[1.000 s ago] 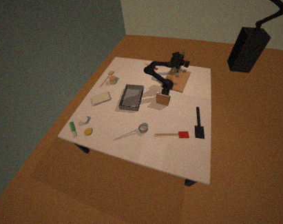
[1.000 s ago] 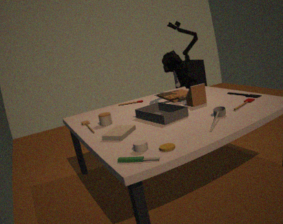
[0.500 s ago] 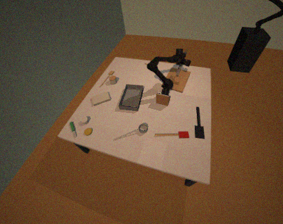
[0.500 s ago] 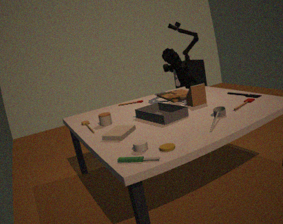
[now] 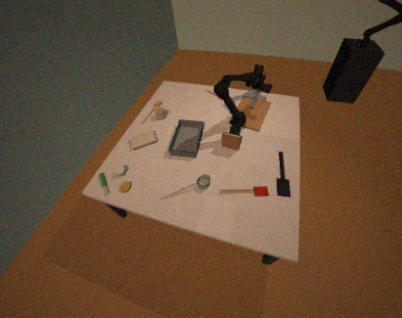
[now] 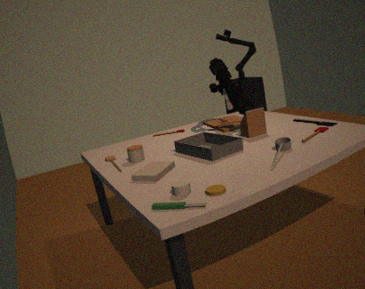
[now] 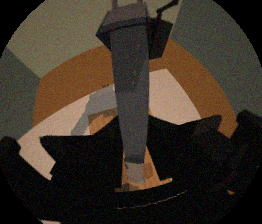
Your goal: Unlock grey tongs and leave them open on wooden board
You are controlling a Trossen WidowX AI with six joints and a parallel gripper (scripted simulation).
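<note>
Now: gripper tip 17 cm above the wooden board, 8 cm to the right of it and 5 cm short of it. Round my gripper tip: red-tipped stick 36 cm ahead, 17 cm below, 10 cm to the right; black spatula 64 cm to the left, 18 cm behind, 17 cm below; grey roasting tin 48 cm ahead, 45 cm to the left, 15 cm below.
</note>
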